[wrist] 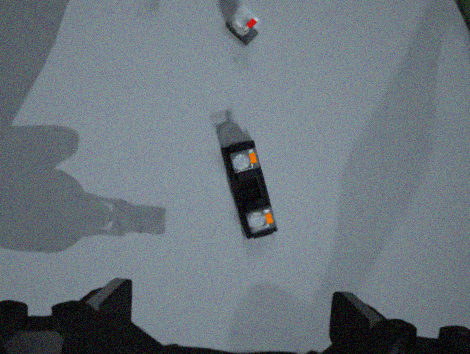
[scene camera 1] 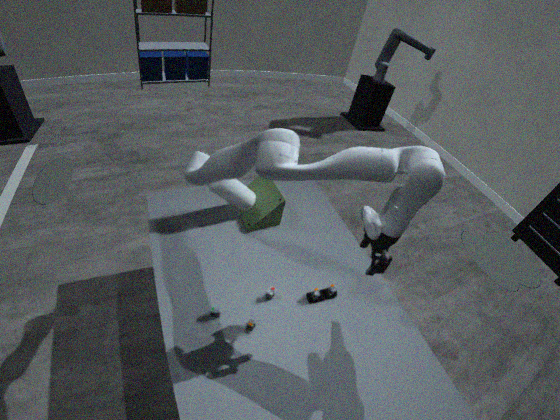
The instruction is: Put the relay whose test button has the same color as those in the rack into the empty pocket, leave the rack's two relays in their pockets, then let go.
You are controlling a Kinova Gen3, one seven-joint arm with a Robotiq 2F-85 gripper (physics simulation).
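Pixels of known places: gripper, fingertip midpoint: (wrist: 231,309) (scene camera 1: 365,259); arm's base, origin of the base link: (scene camera 1: 247,201).
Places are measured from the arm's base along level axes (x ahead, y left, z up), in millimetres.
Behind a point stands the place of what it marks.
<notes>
The black rack (scene camera 1: 322,297) @[x 478, y 147, z -34 mm] (wrist: 240,146) @[x 464, y 102, z -22 mm] stands on the table. Its two end pockets hold clear relays with orange test buttons, one relay (scene camera 1: 316,294) @[x 475, y 113, z 2 mm] (wrist: 241,161) @[x 470, y 119, z 2 mm] and the other relay (scene camera 1: 332,290) @[x 477, y 175, z 1 mm] (wrist: 258,219) @[x 470, y 181, z 2 mm]; the middle pocket is empty. A loose relay with an orange button (scene camera 1: 250,326) @[x 522, y -128, z -6 mm] stands apart, left of the rack in the scene view. A red-button relay (scene camera 1: 270,294) @[x 433, y -35, z -5 mm] (wrist: 244,29) @[x 426, y -17, z -3 mm] stands nearer the rack. A green-button relay (scene camera 1: 214,313) @[x 455, y -223, z -11 mm] stands farthest left. My gripper (scene camera 1: 379,270) (wrist: 231,309) @[x 507, y 186, z 224 mm] is open and empty, above the table, beyond the rack's right end in the scene view.
A green block (scene camera 1: 265,205) @[x 77, y 51, z 42 mm] stands by the arm's base on the pale table (scene camera 1: 280,260) @[x 288, y 58, z -45 mm]. Arm shadows fall across the table. A dark cabinet (scene camera 1: 542,230) stands off its right side. Another arm on a black pedestal (scene camera 1: 371,102) and a shelf unit (scene camera 1: 174,14) stand farther back.
</notes>
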